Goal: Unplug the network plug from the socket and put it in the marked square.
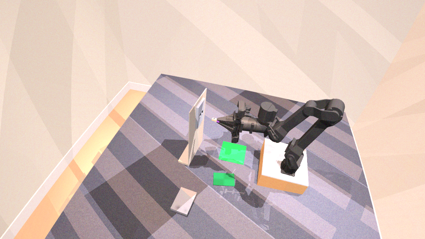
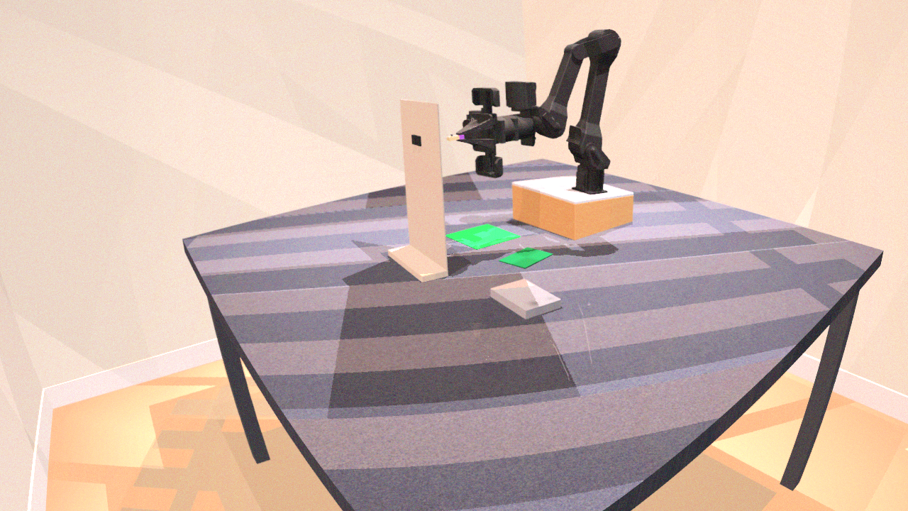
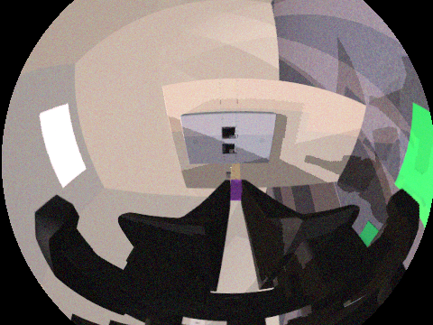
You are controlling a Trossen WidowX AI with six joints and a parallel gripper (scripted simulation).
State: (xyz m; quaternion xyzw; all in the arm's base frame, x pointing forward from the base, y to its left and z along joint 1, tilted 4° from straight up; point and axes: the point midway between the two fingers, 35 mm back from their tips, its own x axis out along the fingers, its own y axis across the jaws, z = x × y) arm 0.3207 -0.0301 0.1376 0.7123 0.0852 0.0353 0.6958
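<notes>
Right now the panel is 90 mm ahead of my gripper tip, 10 mm to the right of it and 90 mm below it. Round my gripper tip: network plug (10 mm ahead).
</notes>
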